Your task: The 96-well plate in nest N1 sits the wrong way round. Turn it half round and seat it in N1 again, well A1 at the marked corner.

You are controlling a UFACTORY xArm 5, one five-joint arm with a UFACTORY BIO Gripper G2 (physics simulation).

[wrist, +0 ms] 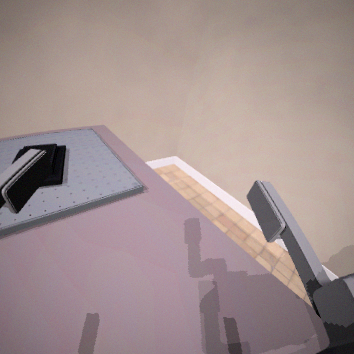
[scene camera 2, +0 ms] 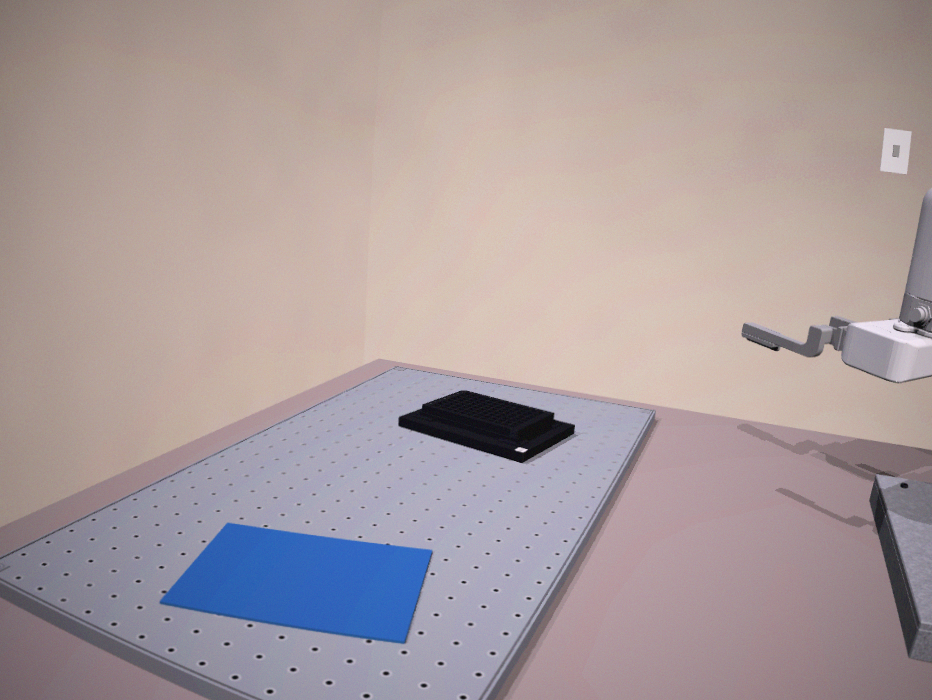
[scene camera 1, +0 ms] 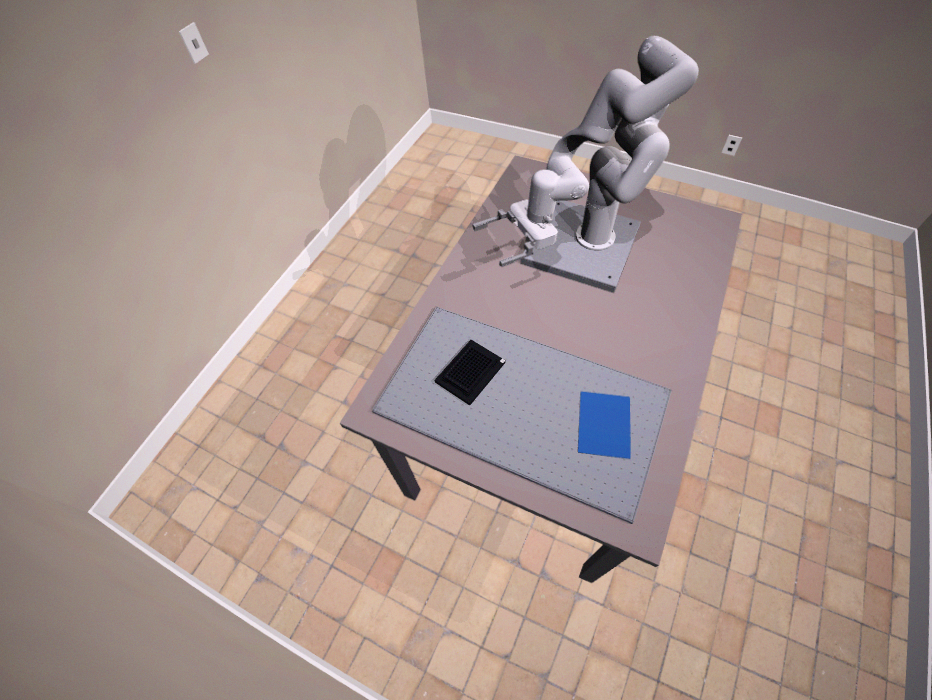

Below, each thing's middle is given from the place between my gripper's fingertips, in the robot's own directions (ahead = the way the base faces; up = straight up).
Labels:
My gripper is now 33 cm short of the black 96-well plate (scene camera 2: 489,416), 4 cm to the right of it and 13 cm above it. From my hand the other things lie so: flat blue rectangle (scene camera 2: 366,590): 39 cm ahead, 41 cm to the left, 15 cm below; black nest N1 (scene camera 2: 549,437): 33 cm ahead, 4 cm to the left, 14 cm below.

